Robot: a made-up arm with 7 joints. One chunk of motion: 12 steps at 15 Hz.
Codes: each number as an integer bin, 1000 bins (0 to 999) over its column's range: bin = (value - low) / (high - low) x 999, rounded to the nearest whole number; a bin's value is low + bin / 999 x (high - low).
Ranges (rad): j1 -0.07..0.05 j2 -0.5..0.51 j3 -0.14..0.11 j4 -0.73..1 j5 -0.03..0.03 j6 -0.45..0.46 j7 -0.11..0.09
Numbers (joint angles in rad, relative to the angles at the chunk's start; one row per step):
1: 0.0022 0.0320 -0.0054 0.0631 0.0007 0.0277 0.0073
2: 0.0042 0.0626 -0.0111 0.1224 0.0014 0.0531 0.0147
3: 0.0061 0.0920 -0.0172 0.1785 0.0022 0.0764 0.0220
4: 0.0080 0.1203 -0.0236 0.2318 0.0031 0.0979 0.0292
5: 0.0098 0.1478 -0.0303 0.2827 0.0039 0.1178 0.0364
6: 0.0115 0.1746 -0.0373 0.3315 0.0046 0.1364 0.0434
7: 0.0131 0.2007 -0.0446 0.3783 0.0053 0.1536 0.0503
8: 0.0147 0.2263 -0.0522 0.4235 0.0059 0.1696 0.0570
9: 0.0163 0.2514 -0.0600 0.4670 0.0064 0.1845 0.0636
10: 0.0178 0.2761 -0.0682 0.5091 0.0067 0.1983 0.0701
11: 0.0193 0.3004 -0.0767 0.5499 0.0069 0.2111 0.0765
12: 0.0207 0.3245 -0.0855 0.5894 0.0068 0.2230 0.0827
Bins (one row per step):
1: 601 526 538 458 511 524 586
2: 618 556 515 492 523 552 623
3: 634 586 491 525 536 578 659
4: 649 614 465 555 551 601 695
5: 664 641 438 585 564 623 731
6: 678 667 410 613 576 644 766
7: 692 693 381 640 588 663 801
8: 705 718 351 666 598 680 834
9: 718 743 320 691 606 697 867
10: 731 768 287 716 611 712 900
11: 743 792 253 739 614 726 932
12: 755 816 218 762 613 739 963

